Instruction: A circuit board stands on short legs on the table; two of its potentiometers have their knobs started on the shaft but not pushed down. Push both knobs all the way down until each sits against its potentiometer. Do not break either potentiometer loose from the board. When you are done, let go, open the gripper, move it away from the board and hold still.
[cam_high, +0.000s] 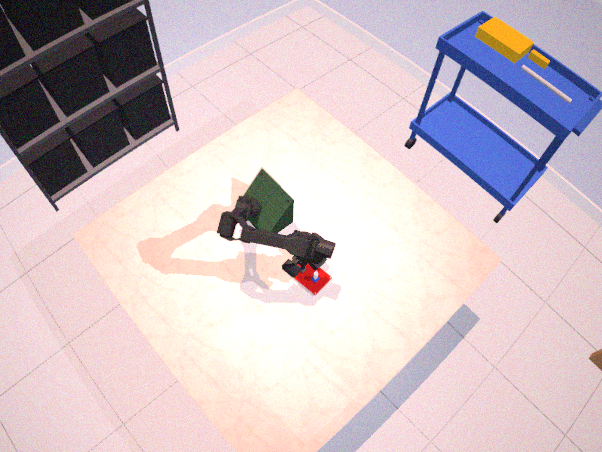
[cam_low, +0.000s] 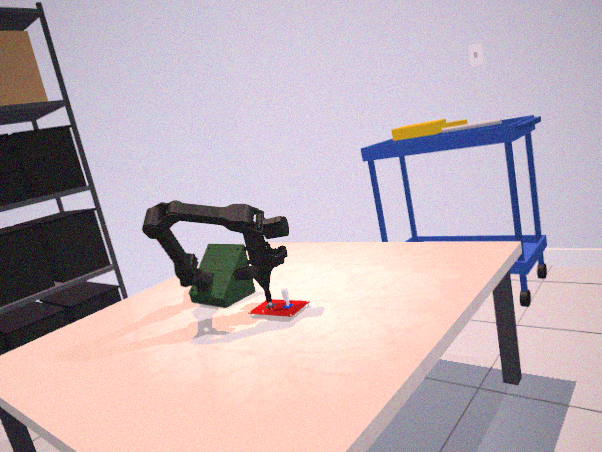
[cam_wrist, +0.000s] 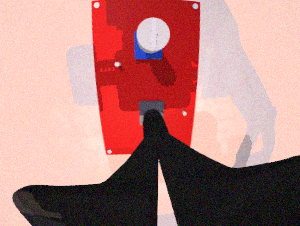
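My gripper tip is now 2 cm above the black knob. From my gripper tip the other things lie so: white knob 6 cm ahead, 1 cm to the left, 1 cm below.
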